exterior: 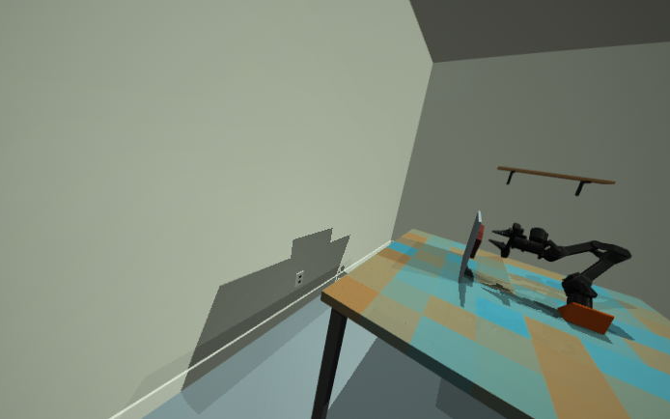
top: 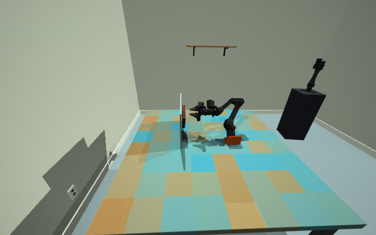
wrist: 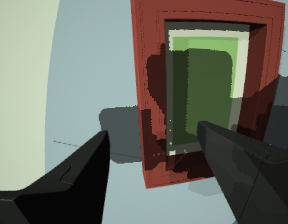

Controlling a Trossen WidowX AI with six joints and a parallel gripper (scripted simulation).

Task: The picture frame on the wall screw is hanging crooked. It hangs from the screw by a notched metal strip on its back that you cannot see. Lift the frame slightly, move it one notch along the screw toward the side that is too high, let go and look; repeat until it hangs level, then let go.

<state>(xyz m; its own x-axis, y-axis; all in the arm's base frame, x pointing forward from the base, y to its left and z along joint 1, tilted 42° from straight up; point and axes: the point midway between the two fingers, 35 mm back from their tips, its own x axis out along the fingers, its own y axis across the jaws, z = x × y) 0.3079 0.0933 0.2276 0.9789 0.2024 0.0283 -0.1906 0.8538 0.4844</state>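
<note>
The picture frame lies 6 cm ahead of my gripper tip, 1 cm to the right of it and 5 cm below it. Also, from my gripper tip: wall panel (7 cm ahead, 7 cm below).
</note>
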